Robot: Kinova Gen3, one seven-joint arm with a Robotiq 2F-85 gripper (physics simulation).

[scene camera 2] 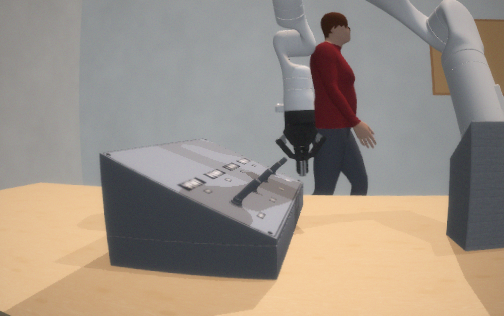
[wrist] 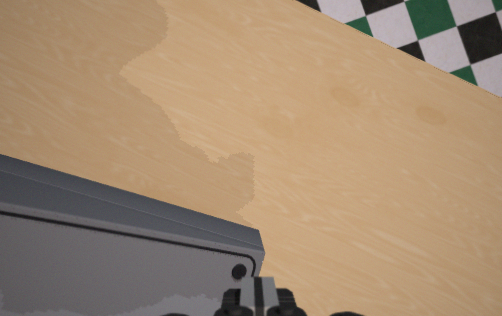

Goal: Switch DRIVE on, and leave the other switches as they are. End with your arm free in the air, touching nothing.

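Places are measured from the arm's base along level axes (x back, y down, z right), in millimetres.
Where they show: gripper, fingertip midpoint: (scene camera 2: 302, 175) (wrist: 257, 299); arm's base, origin of the base link: (scene camera 2: 487, 141).
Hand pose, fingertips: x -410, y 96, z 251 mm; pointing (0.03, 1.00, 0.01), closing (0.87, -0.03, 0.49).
Note:
Things, the pixels of their centre, and the offset from my fingertips. Level surfaces: height alone.
- grey sloped switch console, body centre: (scene camera 2: 222, 199) dz -257, dx -89, dy +15 mm
- console corner screw, body centre: (wrist: 239, 271) dz +4, dx -11, dy +12 mm
- wooden table, its level: dy +77 mm
The grey sloped switch console (scene camera 2: 150, 210) (wrist: 100, 260) stands on the table. Dark switch levers (scene camera 2: 246, 192) stick up from its face in an overlapping row, and their separate positions are hard to tell. Label plates (scene camera 2: 191, 183) lie along the row, too small to read, so I cannot tell which switch is DRIVE. The DRIVE label does not show in the wrist view. My gripper (scene camera 2: 302, 172) (wrist: 257, 299) is shut and empty, pointing down. In the scene view it hangs to the right of the levers' far end, with a gap. In the wrist view its tips show beside a console corner screw (wrist: 239, 271).
The wooden table (scene camera 2: 380, 225) (wrist: 325, 165) carries the console. A dark block (scene camera 2: 470, 200) stands at the right under another pale arm section (scene camera 2: 465, 75). A person in a red sweater (scene camera 2: 334, 85) stands behind the table. A checkered floor (wrist: 430, 20) shows beyond the table edge.

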